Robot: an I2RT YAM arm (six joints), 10 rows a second.
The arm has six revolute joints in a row. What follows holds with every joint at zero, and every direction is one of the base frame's. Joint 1 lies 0.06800 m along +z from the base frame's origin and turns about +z. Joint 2 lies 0.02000 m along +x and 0.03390 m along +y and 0.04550 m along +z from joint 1 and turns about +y. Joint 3 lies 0.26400 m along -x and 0.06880 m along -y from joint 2 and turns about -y. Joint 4 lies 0.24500 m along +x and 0.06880 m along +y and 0.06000 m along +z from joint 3 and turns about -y. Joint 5 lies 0.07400 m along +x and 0.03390 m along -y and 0.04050 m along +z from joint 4 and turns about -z. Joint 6 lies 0.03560 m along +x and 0.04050 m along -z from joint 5 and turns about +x. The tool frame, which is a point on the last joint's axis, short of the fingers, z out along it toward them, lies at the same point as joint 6; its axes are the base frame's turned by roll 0.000, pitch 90.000 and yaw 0.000 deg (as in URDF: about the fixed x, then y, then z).
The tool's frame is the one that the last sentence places.
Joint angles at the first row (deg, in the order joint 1, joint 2, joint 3, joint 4, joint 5, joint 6):
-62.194, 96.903, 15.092, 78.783, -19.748, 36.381
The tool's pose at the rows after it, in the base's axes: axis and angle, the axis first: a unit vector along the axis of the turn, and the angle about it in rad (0 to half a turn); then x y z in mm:
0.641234 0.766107 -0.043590 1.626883 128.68 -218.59 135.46
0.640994 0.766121 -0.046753 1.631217 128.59 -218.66 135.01
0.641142 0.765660 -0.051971 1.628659 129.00 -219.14 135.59
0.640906 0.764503 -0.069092 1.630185 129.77 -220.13 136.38
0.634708 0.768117 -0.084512 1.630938 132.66 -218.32 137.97
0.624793 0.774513 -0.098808 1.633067 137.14 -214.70 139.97
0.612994 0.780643 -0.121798 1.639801 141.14 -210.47 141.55
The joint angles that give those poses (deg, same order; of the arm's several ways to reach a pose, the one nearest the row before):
-62.216, 96.903, 15.092, 78.522, -19.617, 36.184
-62.215, 96.903, 15.093, 78.280, -19.420, 35.900
-62.129, 96.902, 15.223, 78.346, -19.006, 35.703
-61.910, 96.793, 15.486, 78.039, -17.715, 34.785
-60.947, 96.182, 15.486, 77.559, -16.228, 33.561
-59.440, 95.241, 15.378, 76.792, -14.524, 32.119
-57.866, 94.257, 15.115, 76.027, -12.272, 30.042

